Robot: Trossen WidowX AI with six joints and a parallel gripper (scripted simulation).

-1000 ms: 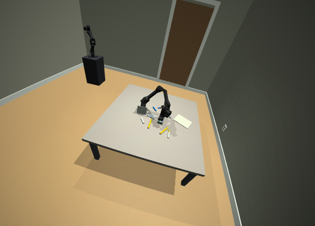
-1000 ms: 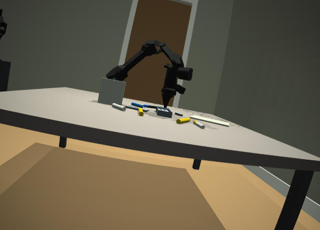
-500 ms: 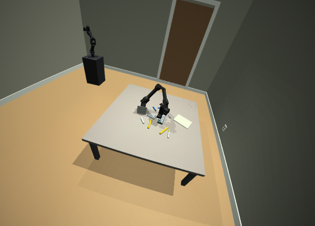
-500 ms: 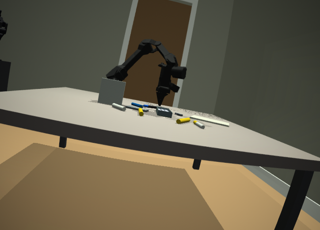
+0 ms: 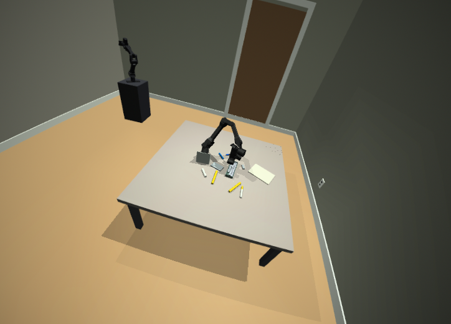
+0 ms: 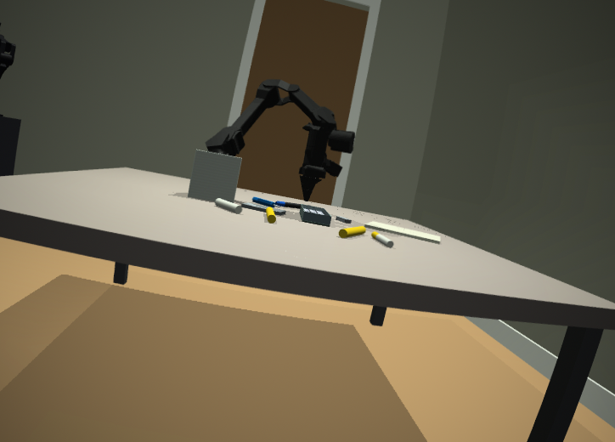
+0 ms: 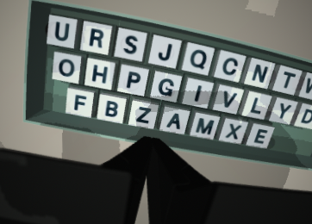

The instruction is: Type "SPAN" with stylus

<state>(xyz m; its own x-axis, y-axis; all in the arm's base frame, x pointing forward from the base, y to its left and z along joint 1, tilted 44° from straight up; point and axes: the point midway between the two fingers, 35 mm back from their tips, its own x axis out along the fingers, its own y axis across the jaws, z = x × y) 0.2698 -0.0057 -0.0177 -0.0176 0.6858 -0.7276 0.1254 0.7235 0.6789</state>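
The blue stylus is 10 cm to the left of my gripper tip, 9 cm behind it and 4 cm below it. From my gripper tip the other things lie so: blue pen: 18 cm to the left, 4 cm below, 2 cm behind; then cream pad: 33 cm ahead, 4 cm below, 1 cm to the left; then flat grey slab: 12 cm behind, 4 cm to the right, 4 cm below.
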